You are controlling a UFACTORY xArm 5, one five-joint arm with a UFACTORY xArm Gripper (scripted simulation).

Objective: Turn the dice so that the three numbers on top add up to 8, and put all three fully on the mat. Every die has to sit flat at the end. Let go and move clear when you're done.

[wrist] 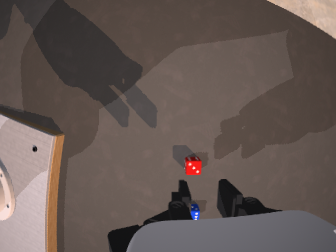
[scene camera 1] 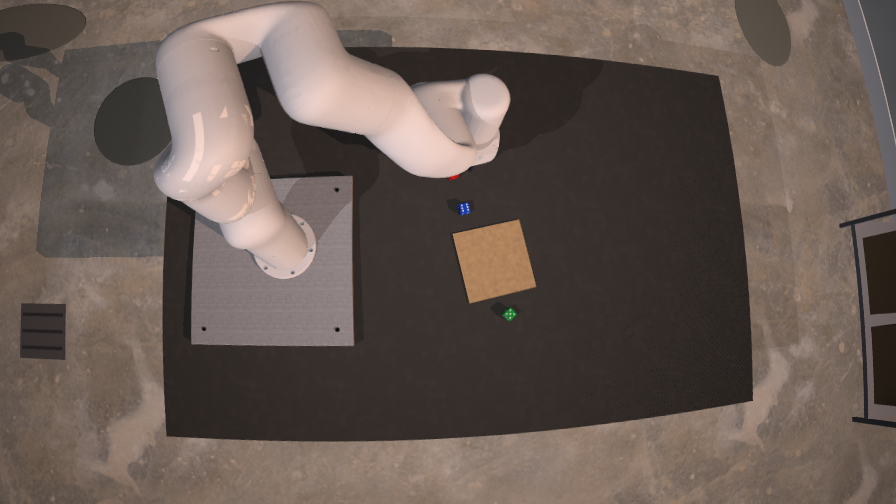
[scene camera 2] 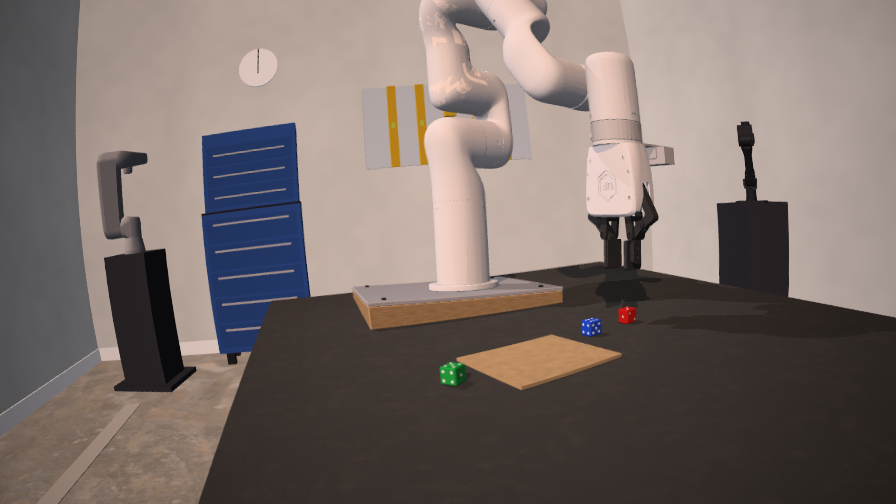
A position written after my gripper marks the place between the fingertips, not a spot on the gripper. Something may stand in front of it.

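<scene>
Tan mat point(scene camera 1: 494, 261) point(scene camera 2: 527, 364) visible; out of frame in the wrist view. My gripper point(scene camera 2: 622, 268) point(wrist: 201, 193) visible too.
</scene>
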